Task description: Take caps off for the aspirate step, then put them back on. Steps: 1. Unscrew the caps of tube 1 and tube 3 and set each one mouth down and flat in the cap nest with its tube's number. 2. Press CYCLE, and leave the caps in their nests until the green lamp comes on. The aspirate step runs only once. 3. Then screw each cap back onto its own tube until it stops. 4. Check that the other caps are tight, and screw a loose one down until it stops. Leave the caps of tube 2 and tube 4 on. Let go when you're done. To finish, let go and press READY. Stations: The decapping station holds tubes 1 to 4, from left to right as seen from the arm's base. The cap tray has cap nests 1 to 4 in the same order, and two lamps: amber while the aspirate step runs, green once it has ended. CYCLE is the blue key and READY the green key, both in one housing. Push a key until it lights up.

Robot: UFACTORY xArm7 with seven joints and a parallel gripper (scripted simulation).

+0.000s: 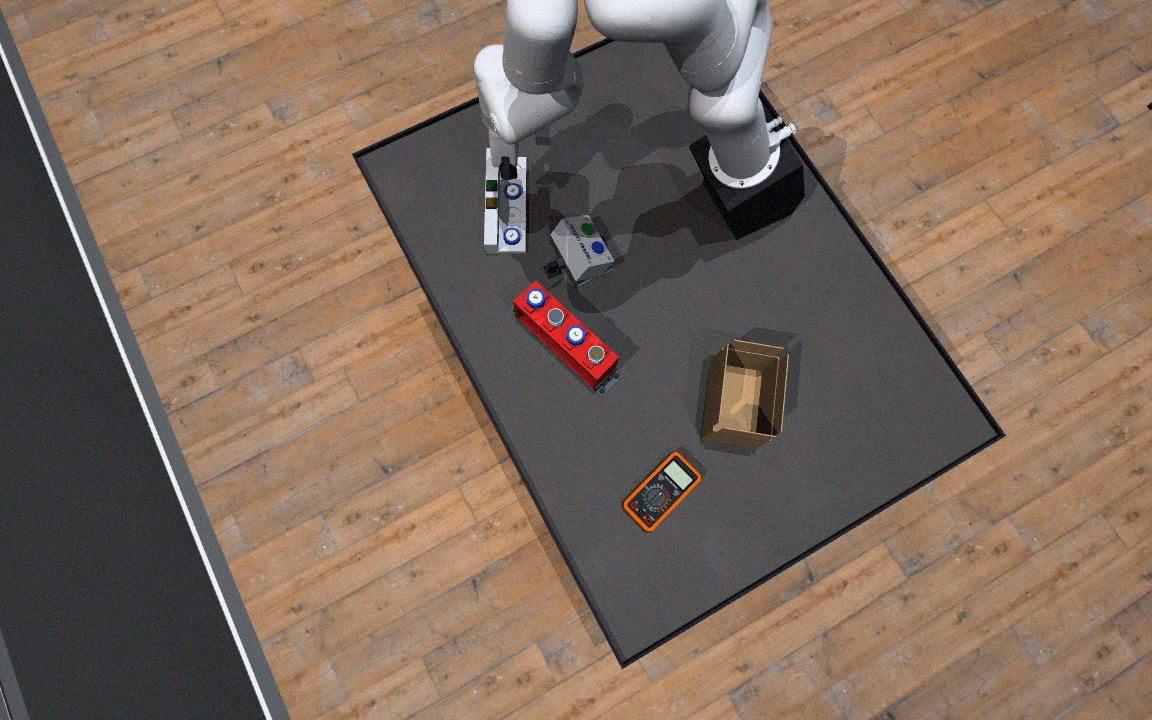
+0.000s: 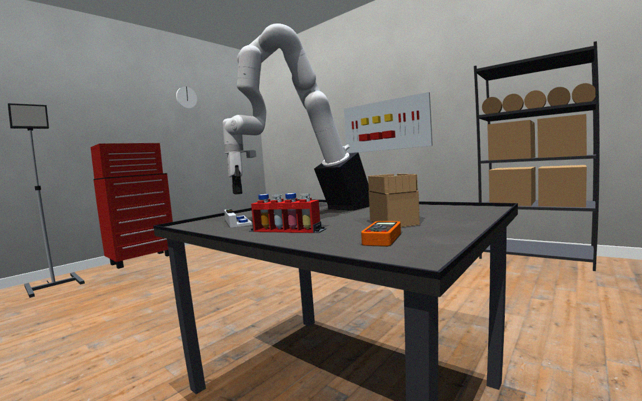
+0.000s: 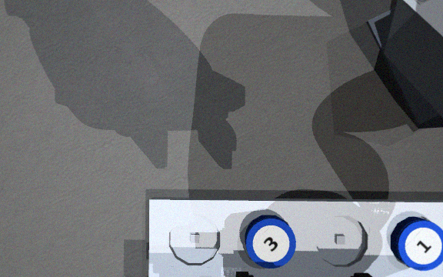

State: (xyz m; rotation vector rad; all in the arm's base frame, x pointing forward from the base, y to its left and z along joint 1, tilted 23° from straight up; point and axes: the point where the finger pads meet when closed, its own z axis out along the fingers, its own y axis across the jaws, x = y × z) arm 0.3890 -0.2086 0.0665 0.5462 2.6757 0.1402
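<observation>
Now: hand 210 mm to the right of the blue key, 100 mm past it and 70 mm above it. From my hand the other things lie so: green key 160 mm to the left, 100 mm behind, 70 mm below; then key housing 190 mm to the left, 80 mm below, 80 mm behind; then orange multimeter 690 mm to the left, 120 mm below, 20 mm behind.
</observation>
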